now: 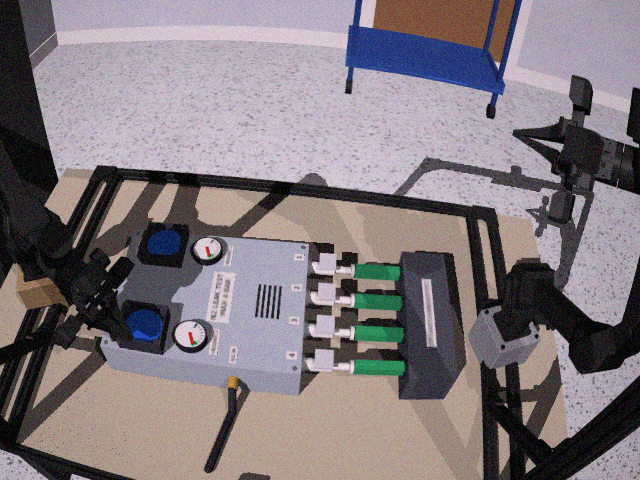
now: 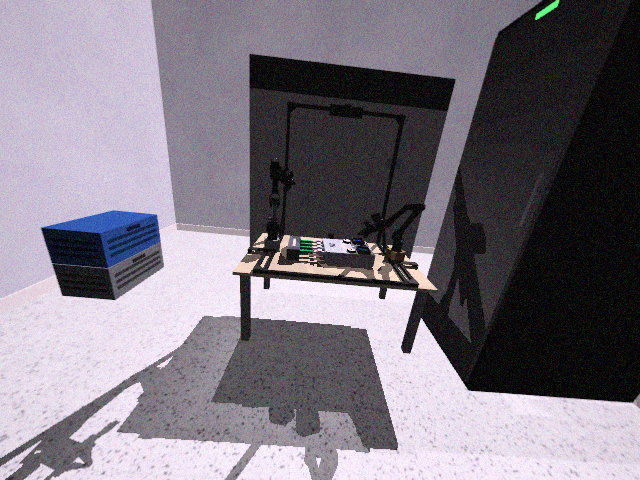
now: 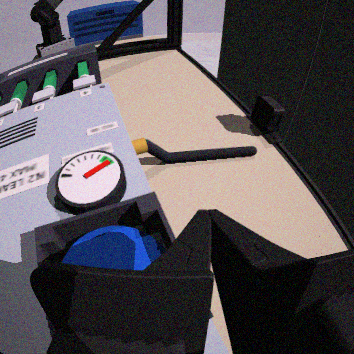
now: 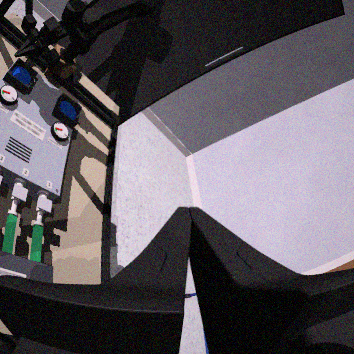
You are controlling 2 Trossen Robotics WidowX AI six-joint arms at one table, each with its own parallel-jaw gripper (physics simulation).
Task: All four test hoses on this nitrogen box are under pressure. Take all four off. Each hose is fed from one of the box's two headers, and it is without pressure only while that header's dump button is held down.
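Pixels of known places: left gripper, fingertip midpoint: (image 1: 132, 339) (image 2: 357, 234) (image 3: 206, 218) (image 4: 14, 55); right gripper, fingertip midpoint: (image 1: 513, 132) (image 2: 295, 183) (image 4: 186, 216); left arm's base, link origin: (image 1: 37, 267) (image 2: 396, 250) (image 4: 65, 55); right arm's base, link origin: (image 1: 511, 324) (image 2: 272, 238) (image 3: 53, 41).
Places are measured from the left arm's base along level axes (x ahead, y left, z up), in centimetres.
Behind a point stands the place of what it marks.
Note:
The grey nitrogen box (image 1: 279, 263) @[x 48.9, y -12.1, z -0.4 cm] (image 3: 65, 125) @[x 39.4, y -25.7, z -0.4 cm] (image 4: 40, 167) @[x 48.5, y -13.5, z -0.4 cm] has four green hoses (image 1: 377, 271) @[x 65.8, y -17.8, z -1.9 cm] (image 1: 378, 301) @[x 63.1, y -24.3, z -1.9 cm] (image 1: 378, 334) @[x 60.3, y -30.8, z -1.9 cm] (image 1: 378, 367) @[x 57.6, y -37.0, z -1.9 cm] in a row, their white fittings at ports 1 to 4. The upper blue dump button (image 1: 164, 242) @[x 29.0, y -2.5, z 1.2 cm] and lower blue button (image 1: 144, 324) @[x 21.9, y -20.0, z 1.2 cm] (image 3: 105, 245) @[x 23.6, y -21.3, z 1.2 cm] sit in black housings. The lower gauge (image 1: 189, 335) @[x 29.3, y -24.0, z 1.2 cm] (image 3: 90, 179) @[x 28.8, y -23.6, z 1.1 cm] has its needle at the green mark. My left gripper (image 1: 128, 337) @[x 19.5, y -25.2, z 5.1 cm] (image 3: 206, 218) @[x 19.5, y -25.2, z 5.1 cm] is shut and empty, at the lower button's housing; contact is unclear. My right gripper (image 1: 515, 133) @[x 71.2, y -33.5, z 40.8 cm] (image 4: 186, 216) @[x 71.2, y -33.5, z 40.8 cm] is shut and empty, far from the box.
A dark block (image 1: 434, 361) @[x 66.4, y -40.2, z -0.4 cm] stands at the hoses' right ends. A black bent pipe with a brass fitting (image 1: 232, 382) @[x 34.1, y -31.9, z -3.5 cm] (image 3: 140, 146) @[x 33.4, y -31.7, z -3.8 cm] leaves the box's lower side. Black frame rails (image 1: 289, 187) @[x 59.4, y 13.1, z -6.4 cm] border the table. A blue cart (image 1: 413, 56) stands behind on the floor.

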